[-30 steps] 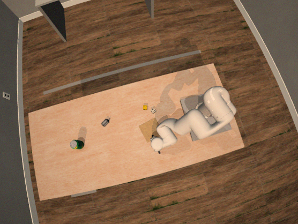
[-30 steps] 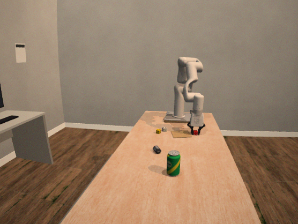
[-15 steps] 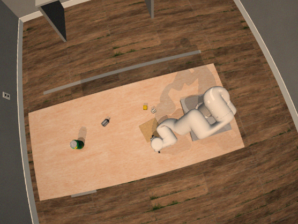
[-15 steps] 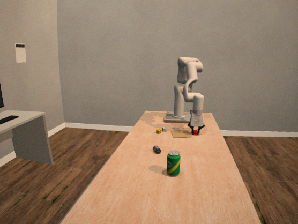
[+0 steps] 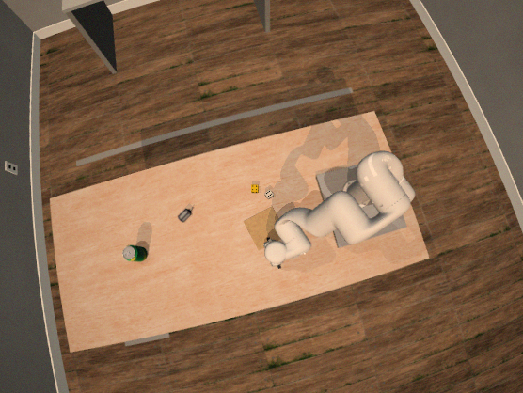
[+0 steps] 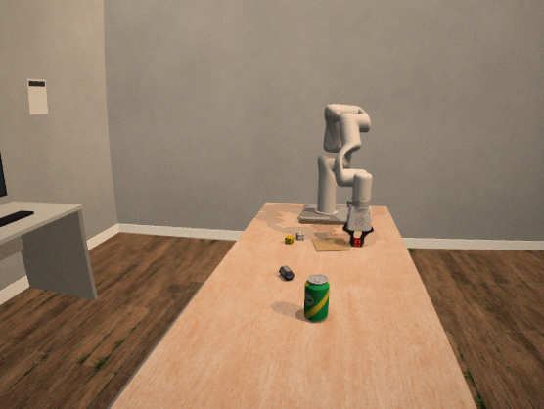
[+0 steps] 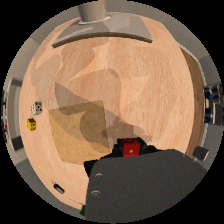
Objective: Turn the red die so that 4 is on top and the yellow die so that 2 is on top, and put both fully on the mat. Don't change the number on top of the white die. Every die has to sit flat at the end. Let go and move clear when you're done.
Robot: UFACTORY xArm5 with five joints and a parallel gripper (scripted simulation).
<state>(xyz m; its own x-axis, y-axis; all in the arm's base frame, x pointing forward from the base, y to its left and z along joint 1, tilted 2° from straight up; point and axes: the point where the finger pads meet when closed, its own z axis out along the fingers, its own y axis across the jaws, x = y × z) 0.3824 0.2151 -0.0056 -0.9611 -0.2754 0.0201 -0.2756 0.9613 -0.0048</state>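
Now: the brown mat 20 mm ahead of my hand, 110 mm to the right of it and 20 mm below it. Also, from my hand: yellow die (50 mm ahead, 280 mm to the right, 10 mm below); white die (10 mm behind, 250 mm to the right, 10 mm below); red die (10 mm below).
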